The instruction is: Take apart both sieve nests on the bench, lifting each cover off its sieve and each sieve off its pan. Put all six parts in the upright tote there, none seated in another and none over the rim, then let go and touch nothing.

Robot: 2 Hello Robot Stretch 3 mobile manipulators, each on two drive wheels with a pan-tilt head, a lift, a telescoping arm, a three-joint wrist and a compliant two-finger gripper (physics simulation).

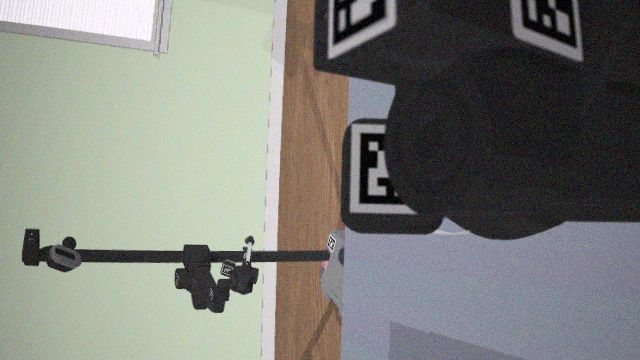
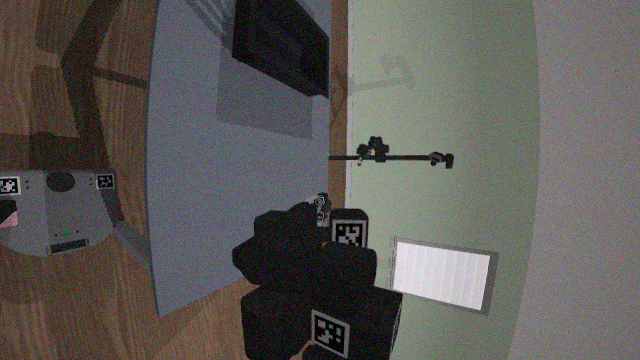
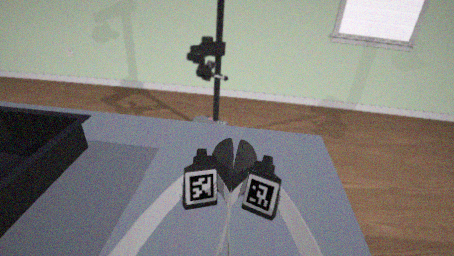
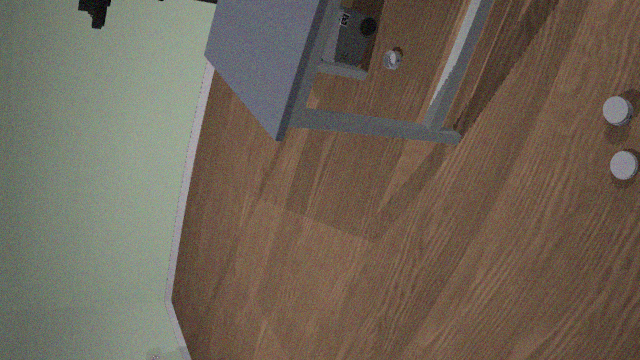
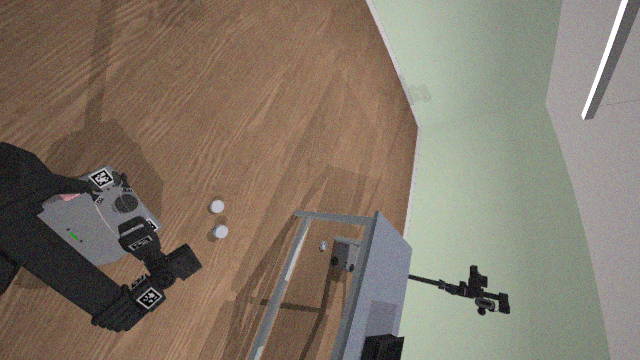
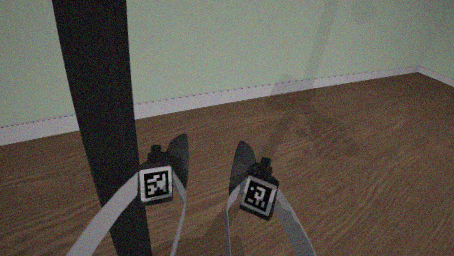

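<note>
The black tote (image 2: 317,82) (image 3: 55,160) (image 5: 382,350) stands upright on the bench; its inside is dark and I make out no parts there. Two round pale pieces (image 4: 617,110) (image 4: 624,165) (image 5: 217,206) (image 5: 220,231) lie close together on the floor in front of the bench. A smaller round grey piece (image 4: 392,59) (image 5: 323,246) is on the floor beneath it. I cannot tell which parts these are. No sieve nest shows on the visible bench top. My r1 gripper (image 3: 234,155) is shut and empty above the bench, right of the tote. My r2 gripper (image 6: 211,162) is open and empty, away from the bench.
The blue-grey bench (image 1: 450,300) (image 2: 200,150) (image 3: 295,150) (image 4: 260,65) (image 5: 375,280) has side legs and a low rail. Robot r2 (image 1: 200,280) (image 2: 377,150) (image 3: 212,47) stands across the bench from r1 (image 5: 470,290). r2's dark mast (image 6: 100,75) rises beside its gripper.
</note>
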